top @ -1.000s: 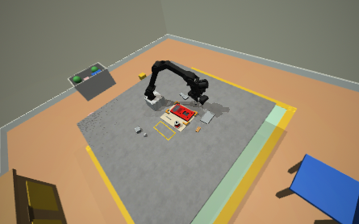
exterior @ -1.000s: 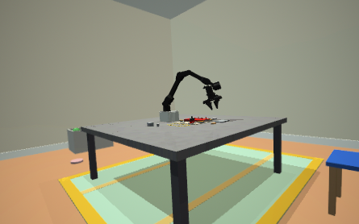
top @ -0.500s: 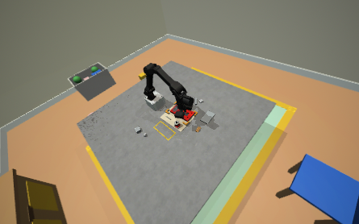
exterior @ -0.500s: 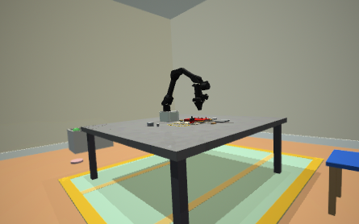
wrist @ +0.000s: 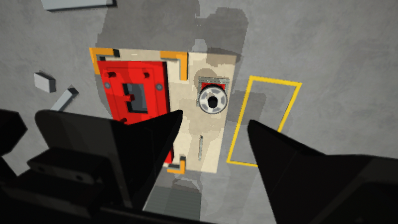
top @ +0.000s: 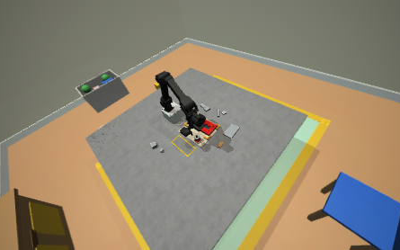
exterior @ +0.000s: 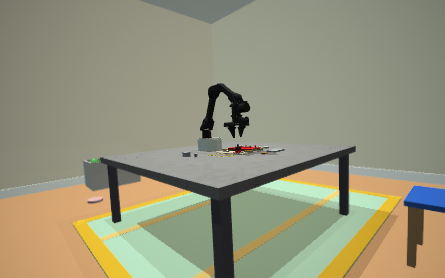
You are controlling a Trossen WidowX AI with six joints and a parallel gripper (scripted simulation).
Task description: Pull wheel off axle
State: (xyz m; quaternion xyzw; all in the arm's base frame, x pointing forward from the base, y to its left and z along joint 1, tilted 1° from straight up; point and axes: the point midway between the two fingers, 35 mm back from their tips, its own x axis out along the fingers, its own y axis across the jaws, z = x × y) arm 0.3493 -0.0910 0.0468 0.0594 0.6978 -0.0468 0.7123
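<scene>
My gripper tip is now 7 cm above the wheel. The rest, counted from my gripper tip: black axle 7 cm below.
</scene>
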